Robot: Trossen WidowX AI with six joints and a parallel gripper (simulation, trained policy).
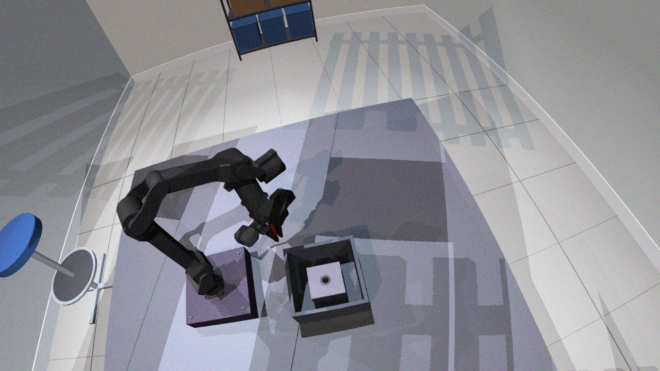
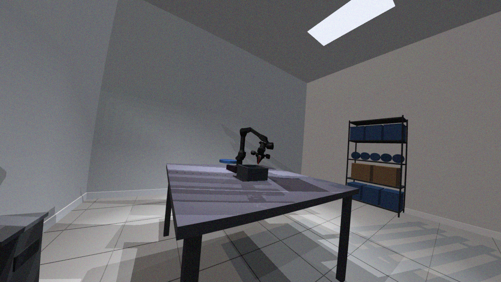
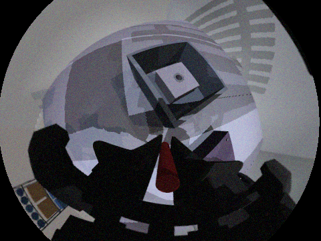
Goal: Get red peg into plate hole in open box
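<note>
Now: gripper tip 13 cm to the left of the light plate, 8 cm short of it and 7 cm above it. Round my gripper tip: dark grey box 13 cm to the right, 9 cm below, 8 cm ahead; then red peg 3 cm above, 1 cm to the left, 1 cm behind.
</note>
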